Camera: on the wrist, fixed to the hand. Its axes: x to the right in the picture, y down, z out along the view.
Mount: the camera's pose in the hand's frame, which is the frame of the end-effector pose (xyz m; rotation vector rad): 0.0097 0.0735 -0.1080 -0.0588 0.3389 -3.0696
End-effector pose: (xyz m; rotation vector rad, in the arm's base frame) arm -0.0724 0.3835 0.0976 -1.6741 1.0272 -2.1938
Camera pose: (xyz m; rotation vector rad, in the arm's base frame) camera -0.1918 0.3675 0.0462 0.6052 1.1398 0.3728
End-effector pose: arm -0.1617 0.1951 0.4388 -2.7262 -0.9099 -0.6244
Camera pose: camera -0.1453 0.1081 0.5354 -0.8503 2.5543 0.5955
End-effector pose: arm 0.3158 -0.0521 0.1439 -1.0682 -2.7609 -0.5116
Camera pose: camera 0.3587 -0.0342 0.2664 -2.7593 1.0987 0.3875
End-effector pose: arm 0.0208 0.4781 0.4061 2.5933 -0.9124 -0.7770
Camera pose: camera 0.0530 0.4252 0.5215 -1.0127 -2.5137 0.1543
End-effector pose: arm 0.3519 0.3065 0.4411 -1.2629 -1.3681 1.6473
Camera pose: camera 0.4572 0.3341 0.3683 0.9654 -1.0512 -0.8217
